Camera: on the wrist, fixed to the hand. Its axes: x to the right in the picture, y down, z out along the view.
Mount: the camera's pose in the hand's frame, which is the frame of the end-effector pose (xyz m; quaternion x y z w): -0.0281 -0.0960 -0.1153 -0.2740 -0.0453 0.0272 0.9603
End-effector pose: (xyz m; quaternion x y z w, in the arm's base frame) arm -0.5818 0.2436 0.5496 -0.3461 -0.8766 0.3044 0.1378
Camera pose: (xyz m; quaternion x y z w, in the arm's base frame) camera -0.5595 0.2195 0.6987 0.3802 0.9221 -0.0716 0.0105
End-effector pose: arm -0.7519 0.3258 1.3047 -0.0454 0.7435 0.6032 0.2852
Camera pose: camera -0.7316 0.1859 1.2472 -0.0742 0.5370 0.7928 0.2787
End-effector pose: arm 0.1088 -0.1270 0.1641 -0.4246 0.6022 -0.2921 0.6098
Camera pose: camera 0.0075 -0.1668 0.2711 -0.5716 0.6422 -0.0797 0.5044
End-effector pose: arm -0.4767 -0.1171 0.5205 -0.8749 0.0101 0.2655 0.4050
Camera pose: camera -0.4259 -0.1405 0.6625 -0.9388 -0.0576 0.3084 0.1424
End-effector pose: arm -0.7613 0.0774 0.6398 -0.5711 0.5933 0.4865 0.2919
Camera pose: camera -0.6399 -0.0045 0.6828 -0.5902 0.4387 0.6635 0.1375
